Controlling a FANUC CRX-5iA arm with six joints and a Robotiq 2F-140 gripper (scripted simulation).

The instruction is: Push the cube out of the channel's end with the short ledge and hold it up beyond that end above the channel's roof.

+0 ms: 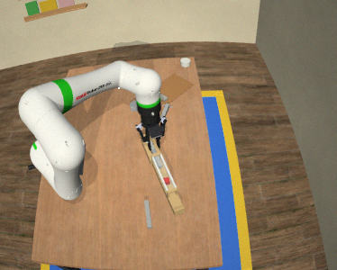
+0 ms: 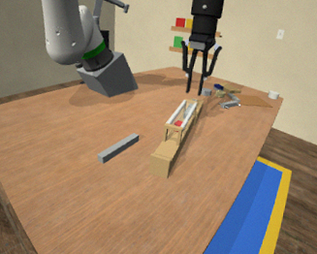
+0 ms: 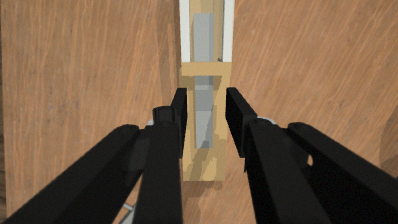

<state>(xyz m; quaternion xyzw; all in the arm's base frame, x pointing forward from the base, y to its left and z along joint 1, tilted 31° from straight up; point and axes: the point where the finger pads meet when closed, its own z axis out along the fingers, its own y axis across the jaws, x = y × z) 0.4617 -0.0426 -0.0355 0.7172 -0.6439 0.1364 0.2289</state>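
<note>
Right now the grey push rod is 9 cm behind my hand, 28 cm to the right of it and 13 cm below it. The rest, counted from my hand: grey hexagonal block 4 cm behind, 38 cm to the left, 13 cm below; red cube 2 cm ahead, 16 cm to the right, 9 cm below; channel 2 cm ahead, 12 cm to the right, 9 cm below.
</note>
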